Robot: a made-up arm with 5 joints. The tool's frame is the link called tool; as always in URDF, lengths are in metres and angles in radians.
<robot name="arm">
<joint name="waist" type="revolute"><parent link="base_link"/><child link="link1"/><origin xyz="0 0 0.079"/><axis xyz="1 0 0"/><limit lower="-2.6" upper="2.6" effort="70" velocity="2.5"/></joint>
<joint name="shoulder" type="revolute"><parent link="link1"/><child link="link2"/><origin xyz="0.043 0.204 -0.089"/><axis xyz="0 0 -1"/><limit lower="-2.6" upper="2.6" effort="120" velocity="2.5"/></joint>
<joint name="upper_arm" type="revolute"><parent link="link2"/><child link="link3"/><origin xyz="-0.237 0.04 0.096"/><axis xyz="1 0 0"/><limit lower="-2.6" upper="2.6" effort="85" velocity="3"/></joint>
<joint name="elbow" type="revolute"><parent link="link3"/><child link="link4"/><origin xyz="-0.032 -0.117 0.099"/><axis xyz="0 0 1"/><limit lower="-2.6" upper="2.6" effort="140" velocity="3.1"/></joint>
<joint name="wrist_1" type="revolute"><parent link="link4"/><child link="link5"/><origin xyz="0.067 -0.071 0.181"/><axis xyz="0 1 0"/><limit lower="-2.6" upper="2.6" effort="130" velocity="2.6"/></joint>
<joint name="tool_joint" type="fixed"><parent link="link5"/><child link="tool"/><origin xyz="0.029 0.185 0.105"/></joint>
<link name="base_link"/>
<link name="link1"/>
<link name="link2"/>
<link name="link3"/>
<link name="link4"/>
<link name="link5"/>
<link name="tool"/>
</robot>
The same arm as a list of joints. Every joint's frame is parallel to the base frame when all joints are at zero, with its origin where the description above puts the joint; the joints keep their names.
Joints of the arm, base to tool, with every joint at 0 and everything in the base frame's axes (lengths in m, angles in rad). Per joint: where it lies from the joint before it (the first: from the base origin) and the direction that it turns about. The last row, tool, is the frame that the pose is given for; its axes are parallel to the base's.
waist: origin 0 0 0.079 axis 1 0 0
shoulder: origin 0.043 0.204 -0.089 axis 0 0 -1
upper_arm: origin -0.237 0.04 0.096 axis 1 0 0
elbow: origin -0.032 -0.117 0.099 axis 0 0 1
wrist_1: origin 0.067 -0.071 0.181 axis 0 1 0
tool: origin 0.029 0.185 0.105
Joint limits (rad, base to tool): -2.6..2.6 -2.6..2.6 -2.6..2.6 -2.6..2.6 -2.6..2.6

